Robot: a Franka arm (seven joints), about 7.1 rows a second.
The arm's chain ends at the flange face. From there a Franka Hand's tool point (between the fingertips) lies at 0.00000 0.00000 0.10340 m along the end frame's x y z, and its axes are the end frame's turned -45 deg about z.
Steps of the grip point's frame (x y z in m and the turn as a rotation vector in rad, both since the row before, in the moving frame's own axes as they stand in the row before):
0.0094, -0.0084, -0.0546, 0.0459, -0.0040, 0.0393
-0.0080, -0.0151, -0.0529, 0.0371, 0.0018, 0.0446
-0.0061, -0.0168, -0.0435, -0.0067, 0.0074, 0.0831
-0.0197, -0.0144, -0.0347, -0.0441, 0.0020, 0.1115
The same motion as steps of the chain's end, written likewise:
0.0043, -0.0095, -0.0545, 0.0296, -0.0353, 0.0393
-0.0138, -0.0021, -0.0528, 0.0275, -0.0250, 0.0446
-0.0172, -0.0076, -0.0435, 0.0005, 0.0100, 0.0831
-0.0273, 0.0005, -0.0346, -0.0298, 0.0326, 0.1115

